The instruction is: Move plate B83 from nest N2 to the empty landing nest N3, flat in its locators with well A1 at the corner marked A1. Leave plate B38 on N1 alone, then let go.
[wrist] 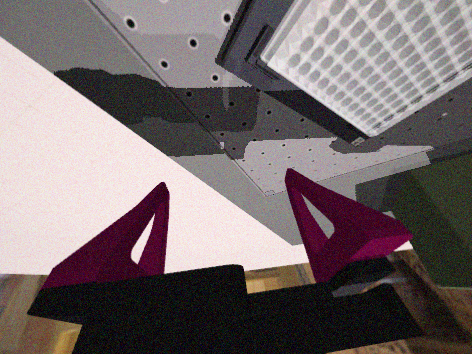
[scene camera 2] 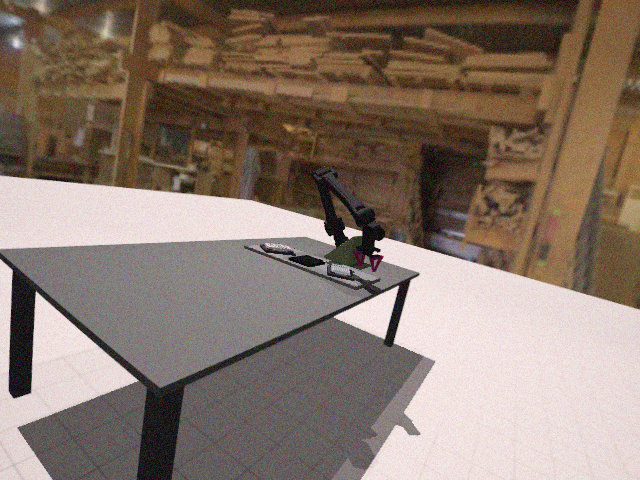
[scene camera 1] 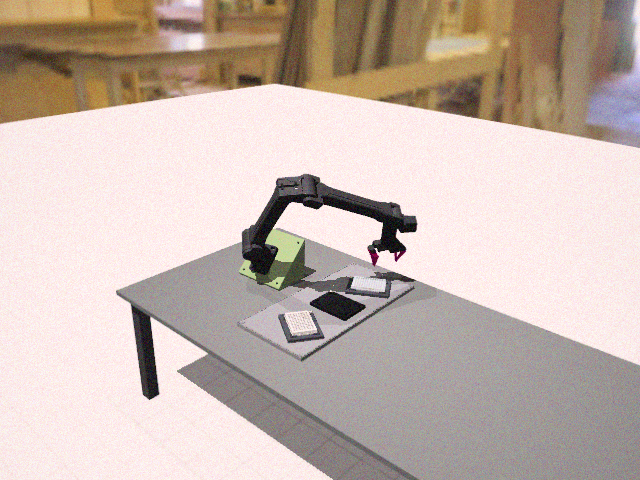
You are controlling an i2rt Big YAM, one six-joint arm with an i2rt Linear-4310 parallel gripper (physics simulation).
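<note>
A clear-white welled plate (scene camera 1: 368,283) (scene camera 2: 340,269) (wrist: 390,60) sits in a dark nest (scene camera 1: 368,295) (wrist: 250,45) near the board's far end. A small tag, too small to read, shows at the nest's corner in the wrist view. A cream plate (scene camera 1: 300,322) (scene camera 2: 277,248) sits in another dark nest at the board's other end. Between them lies a black rectangular nest (scene camera 1: 337,305) (scene camera 2: 306,260) with no pale plate on it. I cannot read plate or nest names. My gripper (scene camera 1: 385,262) (scene camera 2: 368,267) (wrist: 227,180) is open and empty, above and to one side of the clear-white plate.
The nests stand on a pale perforated board (scene camera 1: 258,326) (wrist: 175,30) on the grey table (scene camera 1: 439,361) (scene camera 2: 180,310). The arm's green wedge base (scene camera 1: 292,250) (scene camera 2: 343,254) (wrist: 440,220) stands beside the board. The table's edge runs close to the board's far end.
</note>
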